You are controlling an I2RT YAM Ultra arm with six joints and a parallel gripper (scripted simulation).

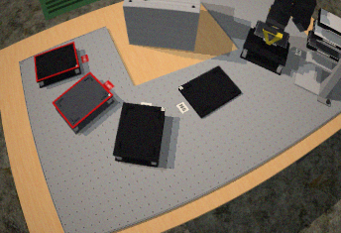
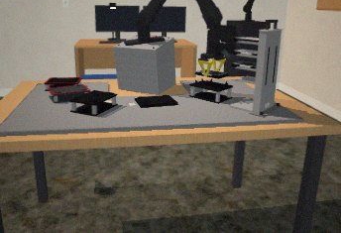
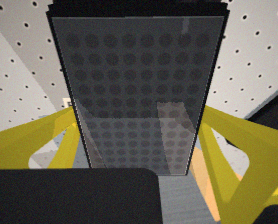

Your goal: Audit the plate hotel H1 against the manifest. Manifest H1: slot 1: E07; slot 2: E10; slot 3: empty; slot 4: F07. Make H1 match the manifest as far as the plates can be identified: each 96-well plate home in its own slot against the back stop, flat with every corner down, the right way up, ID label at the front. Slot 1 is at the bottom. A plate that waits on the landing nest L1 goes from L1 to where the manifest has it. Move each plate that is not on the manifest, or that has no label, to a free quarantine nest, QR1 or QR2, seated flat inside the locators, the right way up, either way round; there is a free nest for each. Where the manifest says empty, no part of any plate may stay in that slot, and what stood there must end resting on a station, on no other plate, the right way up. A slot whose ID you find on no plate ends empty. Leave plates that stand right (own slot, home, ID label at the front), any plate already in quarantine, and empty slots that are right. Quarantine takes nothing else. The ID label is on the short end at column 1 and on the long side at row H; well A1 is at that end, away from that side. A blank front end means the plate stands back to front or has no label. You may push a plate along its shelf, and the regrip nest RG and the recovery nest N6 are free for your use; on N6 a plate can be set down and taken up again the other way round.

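Now: hand 6 cm above the black regrip nest RG. Round my hand: A1 mark (9 cm behind, 5 cm below, 1 cm to the left); H1 tag (16 cm to the left, 11 cm below, 7 cm ahead); RG tag (11 cm below, 10 cm behind, 4 cm to the left).
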